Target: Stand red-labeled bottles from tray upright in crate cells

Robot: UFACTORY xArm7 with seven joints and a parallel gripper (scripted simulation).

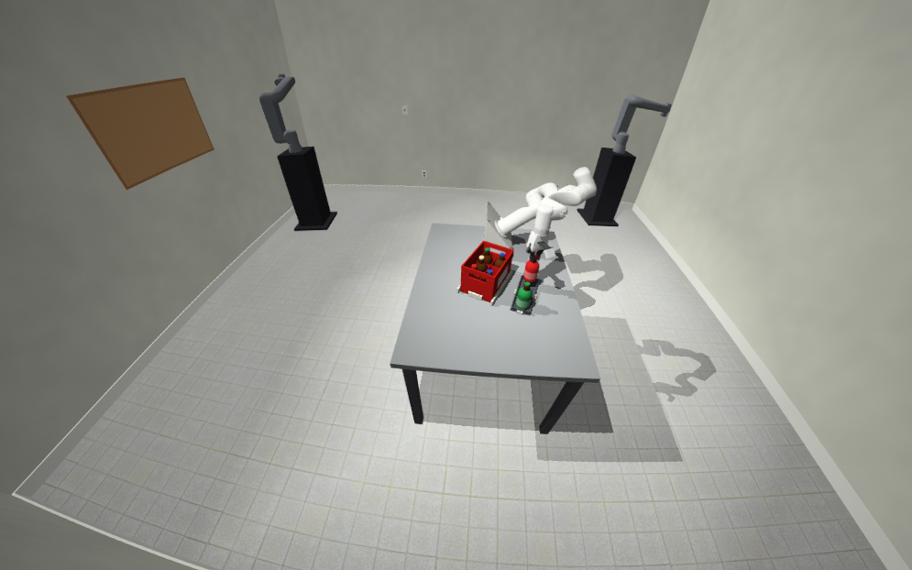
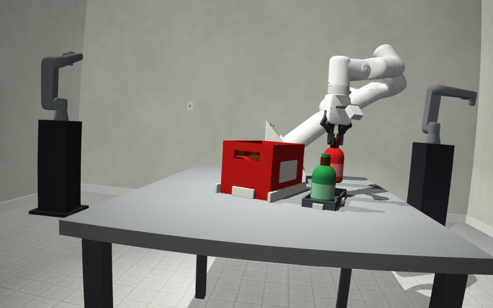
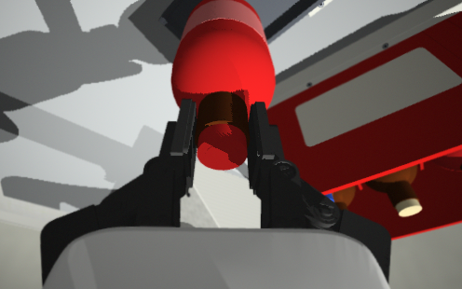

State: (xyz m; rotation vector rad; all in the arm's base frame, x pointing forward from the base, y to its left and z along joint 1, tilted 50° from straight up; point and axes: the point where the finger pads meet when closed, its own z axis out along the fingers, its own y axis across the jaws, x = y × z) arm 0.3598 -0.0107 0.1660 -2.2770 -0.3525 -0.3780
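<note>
Now: hand 7 cm above the red-labeled bottle. Also, from my hand: dark tray: 19 cm below, 8 cm ahead, 4 cm to the right; red crate: 24 cm to the right, 12 cm below, 3 cm behind; green bottle: 16 cm ahead, 12 cm below, 7 cm to the right.
</note>
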